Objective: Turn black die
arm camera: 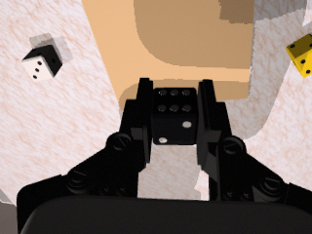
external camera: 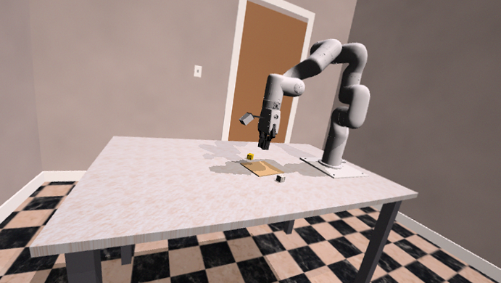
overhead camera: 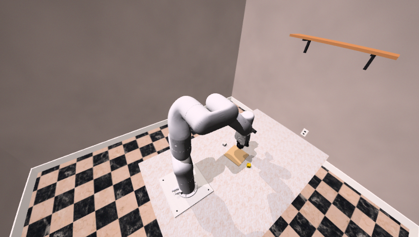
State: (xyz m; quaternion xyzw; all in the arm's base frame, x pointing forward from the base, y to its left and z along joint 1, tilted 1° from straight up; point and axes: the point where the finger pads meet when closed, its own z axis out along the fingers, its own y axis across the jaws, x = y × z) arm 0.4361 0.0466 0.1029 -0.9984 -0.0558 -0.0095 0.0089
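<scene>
Now: hand 1 cm above the black die. Round my hand: white die 12 cm to the left, 10 cm below, 4 cm behind; then tan mat 11 cm below, 1 cm behind; then yellow die 12 cm to the right, 10 cm below.
</scene>
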